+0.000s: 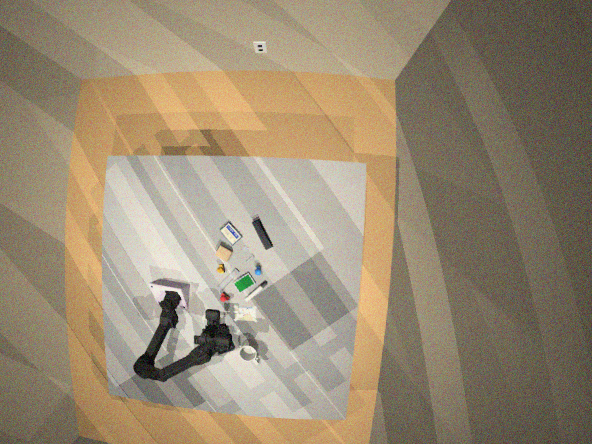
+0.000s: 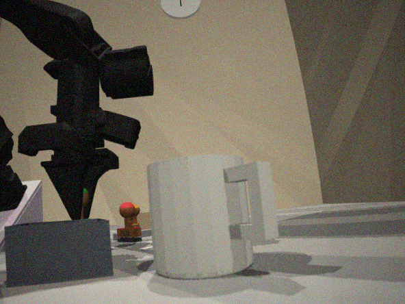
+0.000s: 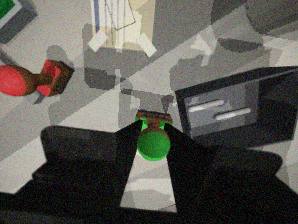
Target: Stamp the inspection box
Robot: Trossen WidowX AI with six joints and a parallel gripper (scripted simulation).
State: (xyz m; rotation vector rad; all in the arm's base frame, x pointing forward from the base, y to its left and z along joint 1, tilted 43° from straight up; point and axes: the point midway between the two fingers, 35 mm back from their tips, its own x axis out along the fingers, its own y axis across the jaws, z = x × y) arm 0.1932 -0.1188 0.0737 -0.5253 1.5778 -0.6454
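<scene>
Now: gripper tip 120 mm short of the green ink pad, 190 mm to the right of it and 40 mm above it. From my gripper tip the other things lie so: red-knobbed stamp (30 mm ahead, 130 mm to the left, 20 mm below); cream card (130 mm ahead, 50 mm to the left, 50 mm below); white mug (160 mm ahead, 130 mm to the right, 10 mm below).
</scene>
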